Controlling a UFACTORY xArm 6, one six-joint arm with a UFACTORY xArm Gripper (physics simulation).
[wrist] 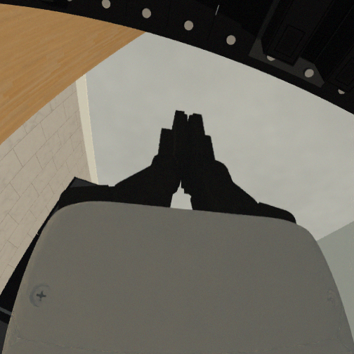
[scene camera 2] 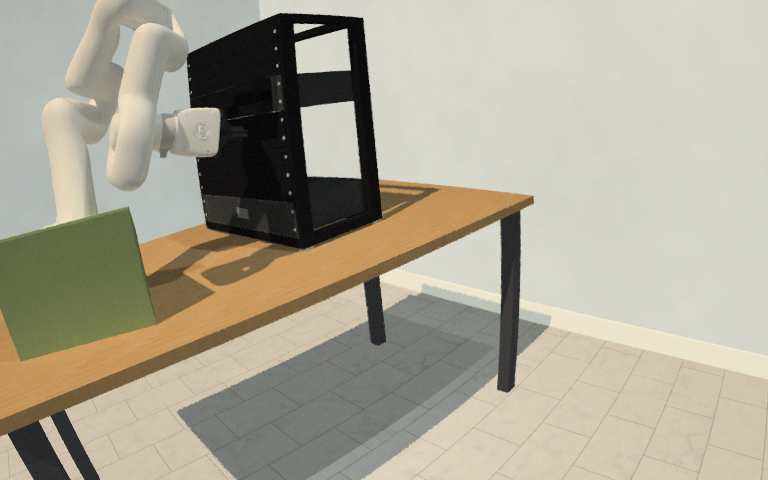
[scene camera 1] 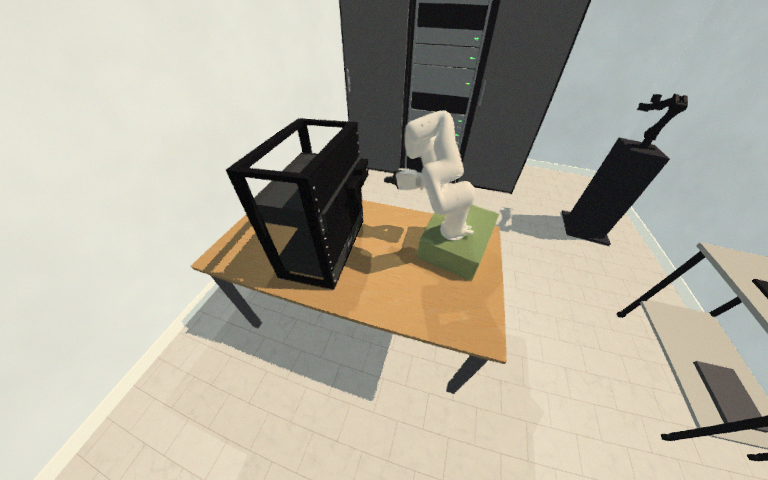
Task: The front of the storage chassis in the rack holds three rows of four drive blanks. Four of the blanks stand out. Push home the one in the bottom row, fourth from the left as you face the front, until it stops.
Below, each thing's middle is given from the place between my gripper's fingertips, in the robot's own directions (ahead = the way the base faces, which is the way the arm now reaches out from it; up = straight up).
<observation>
My gripper is now 21 cm short of the black rack [scene camera 2: 258, 188], 30 cm to the right of it and 1 cm above it.
</observation>
